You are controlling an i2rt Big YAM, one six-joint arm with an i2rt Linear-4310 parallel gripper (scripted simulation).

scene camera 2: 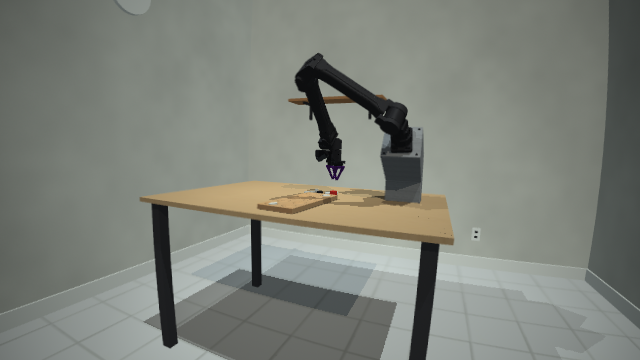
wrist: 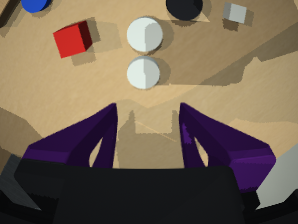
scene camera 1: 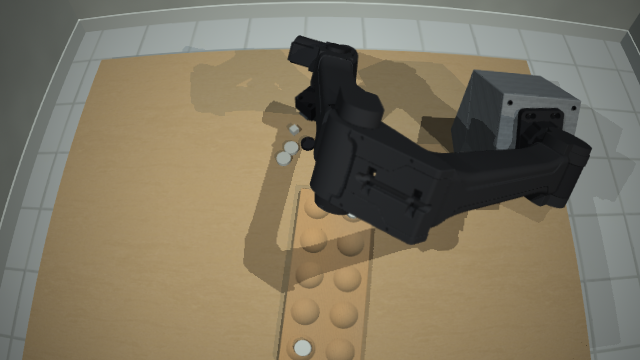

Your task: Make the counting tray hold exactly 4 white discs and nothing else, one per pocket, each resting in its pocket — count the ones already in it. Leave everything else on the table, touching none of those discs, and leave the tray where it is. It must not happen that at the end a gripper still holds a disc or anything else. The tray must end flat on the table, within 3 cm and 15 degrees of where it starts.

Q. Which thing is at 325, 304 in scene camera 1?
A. A wooden counting tray.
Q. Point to a white disc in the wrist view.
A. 143, 72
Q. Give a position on a red cube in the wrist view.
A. At 73, 39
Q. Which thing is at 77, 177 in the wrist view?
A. The gripper.
